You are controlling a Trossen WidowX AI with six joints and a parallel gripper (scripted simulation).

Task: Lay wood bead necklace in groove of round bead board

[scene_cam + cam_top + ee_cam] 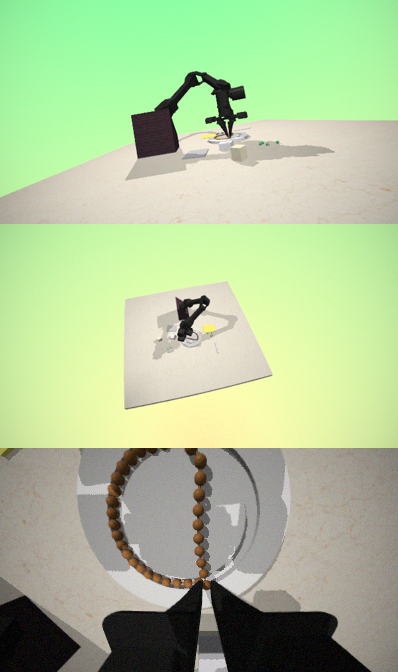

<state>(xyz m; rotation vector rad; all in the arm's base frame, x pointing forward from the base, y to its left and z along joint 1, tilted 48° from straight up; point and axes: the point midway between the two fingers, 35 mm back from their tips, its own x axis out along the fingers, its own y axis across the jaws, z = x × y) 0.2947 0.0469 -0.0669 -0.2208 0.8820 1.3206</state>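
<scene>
The round white bead board is 60 mm to the left of my gripper tip, 10 mm below it and 10 mm ahead of it. From my gripper tip the other things lie so: cream cube 250 mm to the right, 30 mm behind; yellow card 260 mm to the left, 80 mm behind, 20 mm below; grey flat plate 150 mm behind, 120 mm to the right, 20 mm below.
</scene>
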